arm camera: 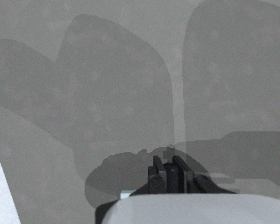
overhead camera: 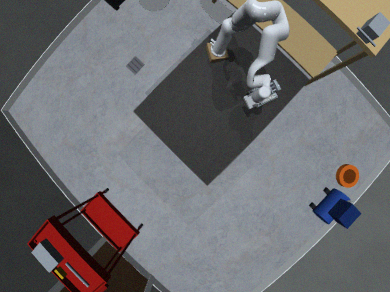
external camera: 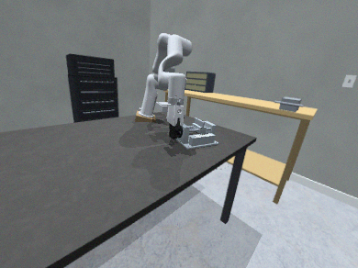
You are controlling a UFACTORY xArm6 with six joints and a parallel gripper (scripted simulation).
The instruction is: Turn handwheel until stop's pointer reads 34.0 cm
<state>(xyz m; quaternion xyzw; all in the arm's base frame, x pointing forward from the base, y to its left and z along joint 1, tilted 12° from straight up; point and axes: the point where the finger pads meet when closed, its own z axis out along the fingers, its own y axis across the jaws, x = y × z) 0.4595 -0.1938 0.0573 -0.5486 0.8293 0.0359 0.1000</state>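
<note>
My gripper is now 20 mm to the right of the handwheel. Also, from my hand: upright knob 10 mm to the left; then sliding stop 50 mm ahead, 160 mm to the left, 20 mm above.
</note>
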